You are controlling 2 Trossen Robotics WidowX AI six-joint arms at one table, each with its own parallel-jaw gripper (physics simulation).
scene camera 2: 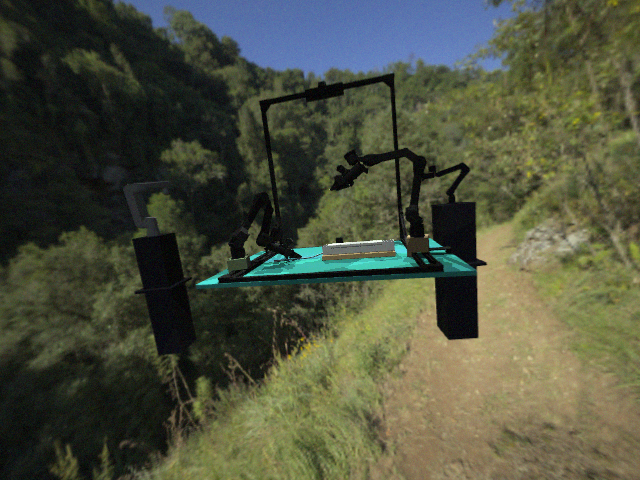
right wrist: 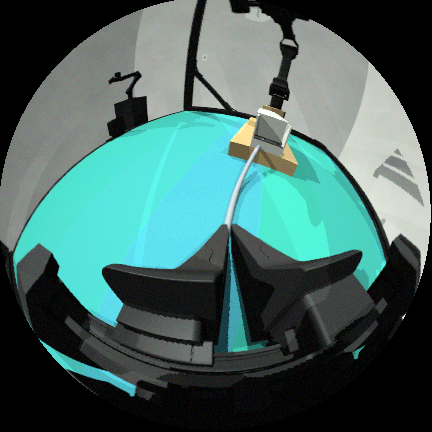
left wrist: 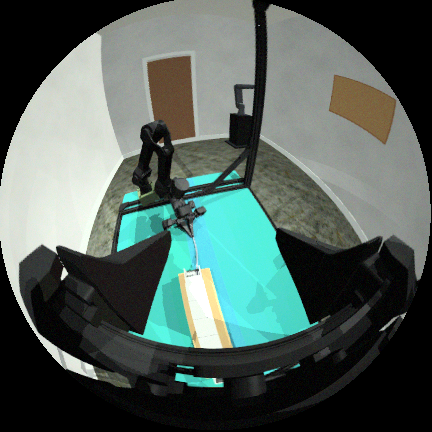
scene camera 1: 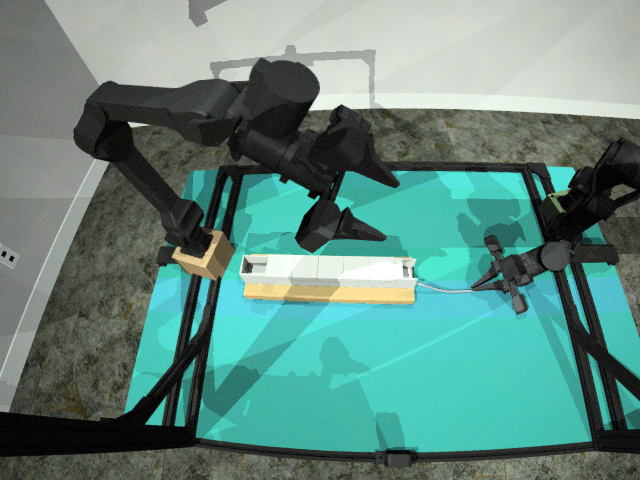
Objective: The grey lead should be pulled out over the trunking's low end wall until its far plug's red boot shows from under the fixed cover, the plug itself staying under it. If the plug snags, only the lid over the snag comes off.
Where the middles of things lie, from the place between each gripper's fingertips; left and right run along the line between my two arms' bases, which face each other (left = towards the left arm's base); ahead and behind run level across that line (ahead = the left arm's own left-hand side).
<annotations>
Right now the trunking (scene camera 1: pixel 254 267) is 7 cm ahead of my right hand, 33 cm to the left of it and 3 cm above it.
Now: left hand 8 cm short of the trunking, 10 cm to the right of it and 34 cm above it.
</annotations>
